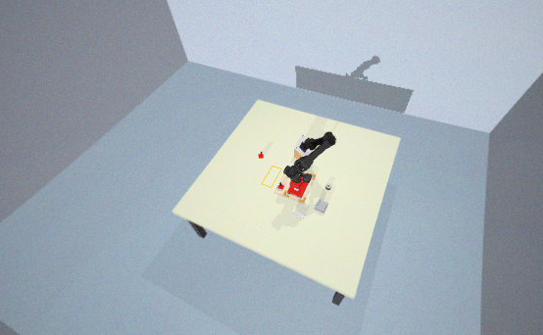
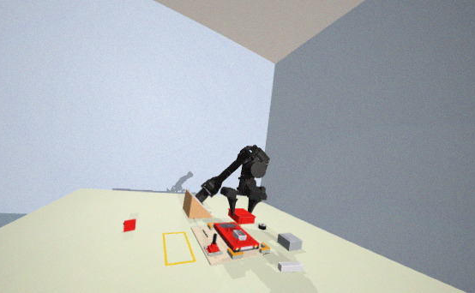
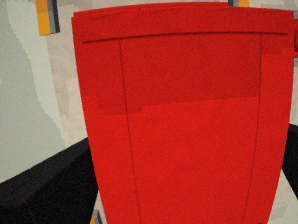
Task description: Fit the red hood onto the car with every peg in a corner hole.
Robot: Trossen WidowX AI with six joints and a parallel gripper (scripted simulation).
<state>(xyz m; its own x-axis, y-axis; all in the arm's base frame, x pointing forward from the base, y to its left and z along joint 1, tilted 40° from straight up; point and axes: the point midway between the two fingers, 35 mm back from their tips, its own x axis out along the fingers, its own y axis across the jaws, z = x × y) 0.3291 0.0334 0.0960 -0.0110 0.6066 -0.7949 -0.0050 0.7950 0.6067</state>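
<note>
The grey engine block lies 1 cm to the left of my gripper tip and 8 cm below it. From my gripper tip the other things lie so: small black cylinder 11 cm behind, 20 cm to the left, 10 cm below; then pale grey bar 18 cm ahead, 9 cm to the left, 10 cm below; then red hood right at my gripper tip.
</note>
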